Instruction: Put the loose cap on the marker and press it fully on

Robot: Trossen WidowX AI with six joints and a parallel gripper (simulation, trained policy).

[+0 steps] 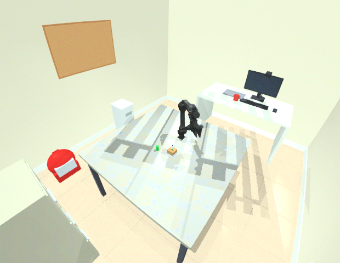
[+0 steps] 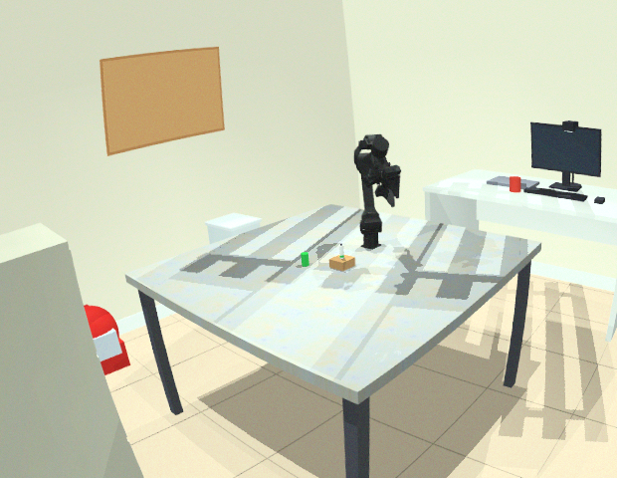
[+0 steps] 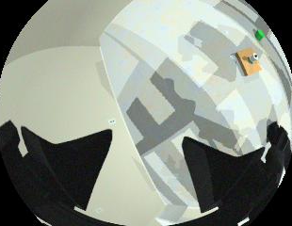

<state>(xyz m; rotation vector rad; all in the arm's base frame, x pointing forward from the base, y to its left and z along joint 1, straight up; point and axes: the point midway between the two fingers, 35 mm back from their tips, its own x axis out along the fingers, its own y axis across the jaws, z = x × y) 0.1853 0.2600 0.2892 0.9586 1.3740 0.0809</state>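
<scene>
My gripper tip is 120 mm short of the green cap, 350 mm to the left of it and 240 mm above it. Round my gripper tip: tan holder block (50 mm ahead, 220 mm to the right, 250 mm below); then white marker (50 mm ahead, 220 mm to the right, 190 mm below).
</scene>
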